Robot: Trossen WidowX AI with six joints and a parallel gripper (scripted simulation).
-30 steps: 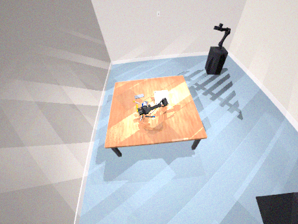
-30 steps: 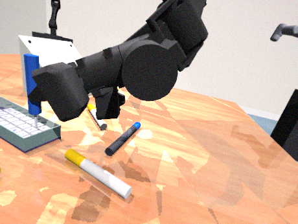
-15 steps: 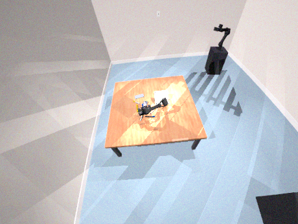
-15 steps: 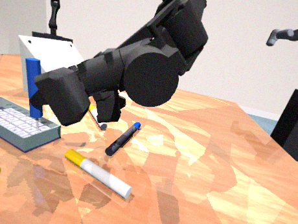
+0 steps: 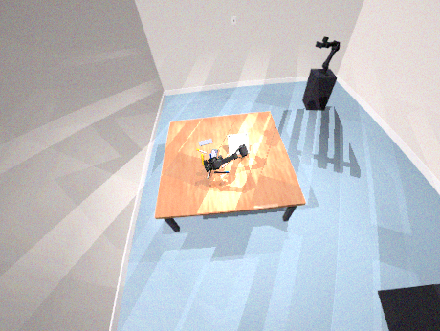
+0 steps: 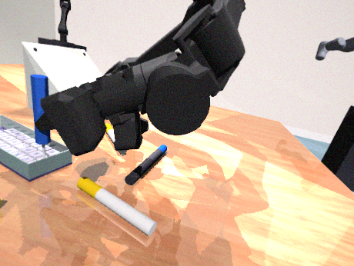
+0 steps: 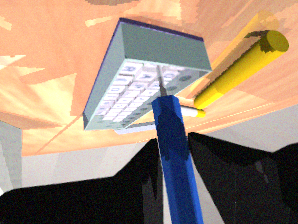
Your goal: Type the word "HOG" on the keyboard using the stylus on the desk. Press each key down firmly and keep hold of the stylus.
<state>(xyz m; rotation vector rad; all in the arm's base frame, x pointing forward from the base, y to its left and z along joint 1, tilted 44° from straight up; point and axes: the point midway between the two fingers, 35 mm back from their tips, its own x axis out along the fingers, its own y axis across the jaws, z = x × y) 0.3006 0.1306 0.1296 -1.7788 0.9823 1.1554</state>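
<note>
Right now the yellow marker is 100 mm ahead of my gripper tip, 30 mm to the right of it and 60 mm below it. From my gripper tip the other things lie so: blue stylus (10 mm below).
</note>
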